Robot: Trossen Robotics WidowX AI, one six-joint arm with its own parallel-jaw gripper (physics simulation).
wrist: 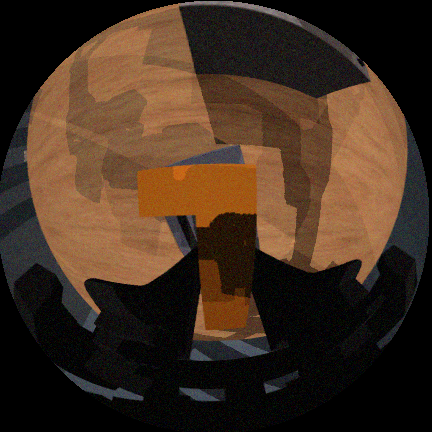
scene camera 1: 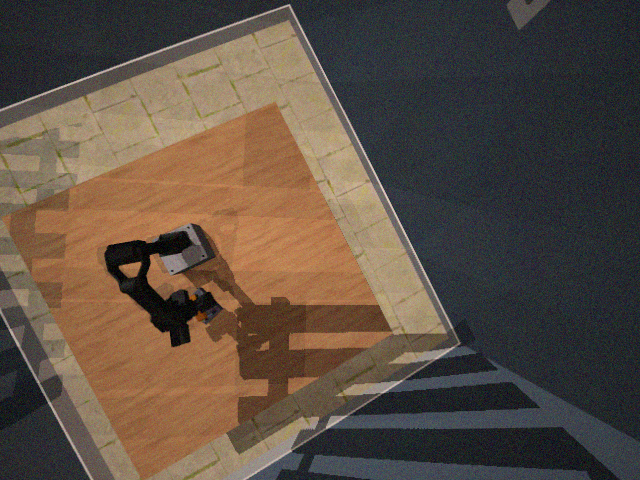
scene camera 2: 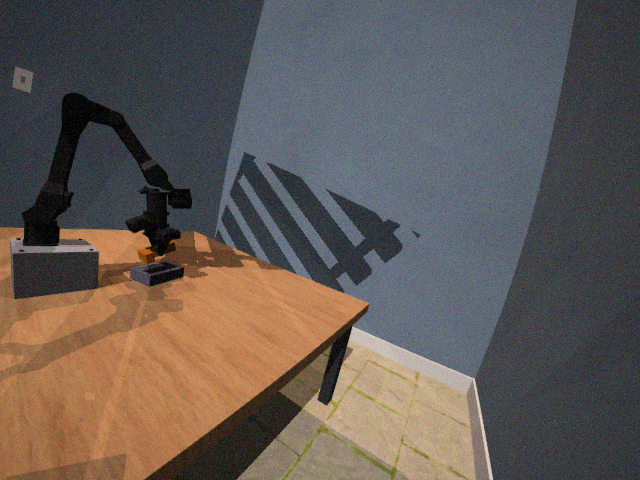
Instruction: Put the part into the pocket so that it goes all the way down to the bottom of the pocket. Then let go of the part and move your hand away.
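Places are measured from the arm's base along level axes (x right, y ahead, z up), in millimetres.
Pixels of known places: gripper, fingertip midpoint: (wrist: pixel 221 249) (scene camera 1: pixel 199 307) (scene camera 2: pixel 158 254); arm's base at its link origin: (scene camera 1: pixel 181 241) (scene camera 2: pixel 40 243).
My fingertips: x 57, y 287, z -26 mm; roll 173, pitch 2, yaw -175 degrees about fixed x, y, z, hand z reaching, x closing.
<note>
Ahead of a thing's pixels: the offset from my fingertips to its top centre. Level surfaces: height alone.
The orange L-shaped part {dx +15, dy -4, dz +46 mm} (scene camera 1: pixel 201 316) (scene camera 2: pixel 146 254) (wrist: pixel 200 190) is held between the fingers of my gripper (scene camera 2: pixel 161 251) (wrist: pixel 221 249), which is shut on its long arm. The short arm points left in the wrist view. The dark blue-grey block with the pocket {dx +7, dy +2, dz -42 mm} (scene camera 1: pixel 212 313) (scene camera 2: pixel 168 275) (wrist: pixel 232 154) lies on the table. The part is above the block and overlaps it in the wrist view. The block is turned relative to the part there. Most of the pocket is hidden behind the part and fingers; a dark slot edge shows left of the long arm.
The grey box-shaped arm base (scene camera 1: pixel 178 264) (scene camera 2: pixel 54 274) (wrist: pixel 250 45) stands near the block, at the top of the wrist view. The wooden table {dz -78 mm} (scene camera 1: pixel 289 242) (scene camera 2: pixel 232 320) (wrist: pixel 55 165) bears shadows. Its edge and a dark leg (scene camera 2: pixel 334 366) show in scene camera 2.
</note>
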